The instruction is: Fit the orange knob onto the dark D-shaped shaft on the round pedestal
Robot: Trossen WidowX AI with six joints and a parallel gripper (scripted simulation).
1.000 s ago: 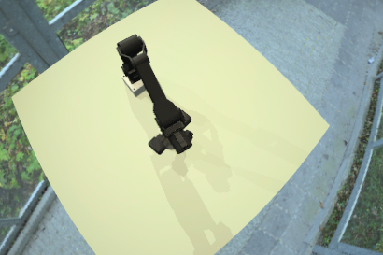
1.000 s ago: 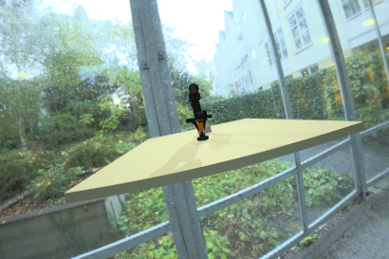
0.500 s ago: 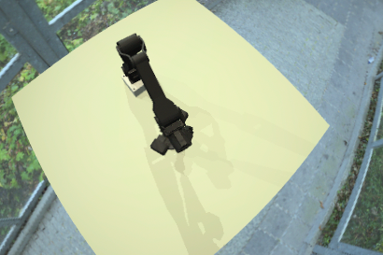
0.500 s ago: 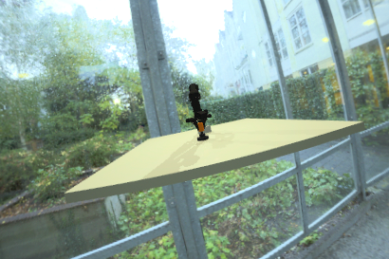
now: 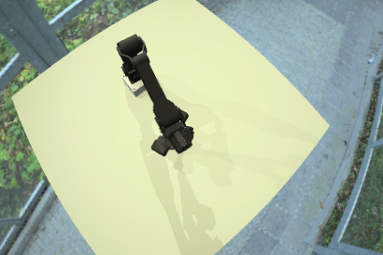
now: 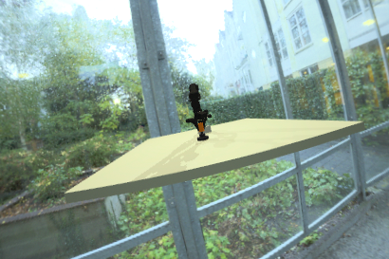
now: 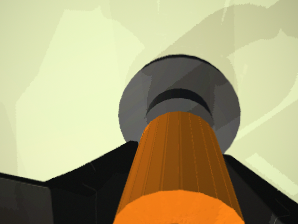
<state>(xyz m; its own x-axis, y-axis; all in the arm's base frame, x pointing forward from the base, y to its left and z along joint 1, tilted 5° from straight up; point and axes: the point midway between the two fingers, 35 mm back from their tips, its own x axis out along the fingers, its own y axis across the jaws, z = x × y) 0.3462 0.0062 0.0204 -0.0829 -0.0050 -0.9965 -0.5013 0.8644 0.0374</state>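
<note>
My gripper tip is 2 cm below the orange knob. The rest, counted from my gripper tip: pedestal 4 cm below.
</note>
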